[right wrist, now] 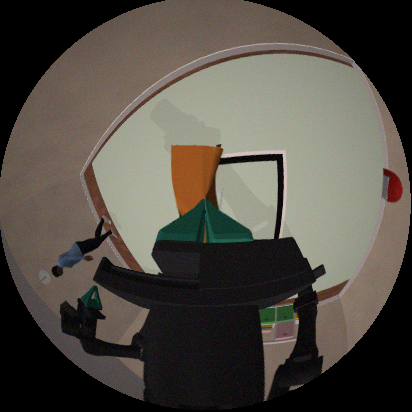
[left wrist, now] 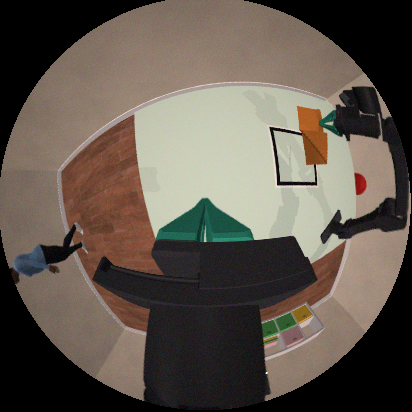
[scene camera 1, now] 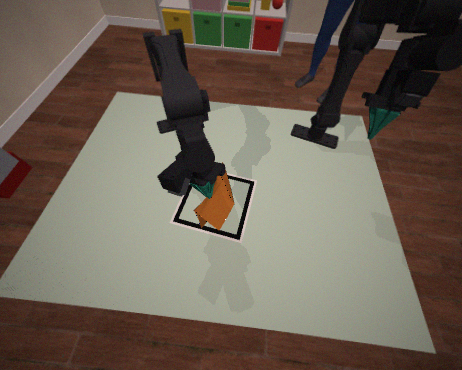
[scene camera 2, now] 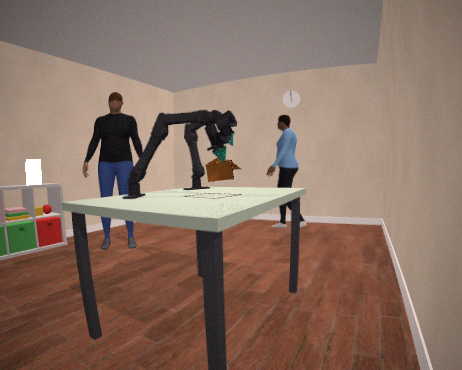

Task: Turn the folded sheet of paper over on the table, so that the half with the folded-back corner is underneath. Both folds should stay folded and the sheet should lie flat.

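The orange folded sheet [scene camera 1: 218, 206] [scene camera 2: 219, 171] [left wrist: 310, 119] [right wrist: 192, 170] hangs in the air above the table, well clear of its top in scene camera 2. Its two halves stand at an angle. A diagonal line crosses its lower part in the left wrist view. My right gripper [scene camera 1: 211, 196] [scene camera 2: 223, 160] [left wrist: 318, 122] [right wrist: 204, 203] is shut on one edge of the sheet, with the tips pointing down. My left gripper [scene camera 1: 370, 137] [scene camera 2: 231, 144] [left wrist: 204, 202] is shut and empty, high up and apart from the sheet. The sheet's far face is hidden.
A black square outline with a pale border [scene camera 1: 246, 211] [left wrist: 275, 157] [right wrist: 280, 190] lies on the pale green table [scene camera 1: 325, 280] [scene camera 2: 125, 207], below the sheet. A shelf unit with coloured bins stands beyond the table. Two people stand in the room.
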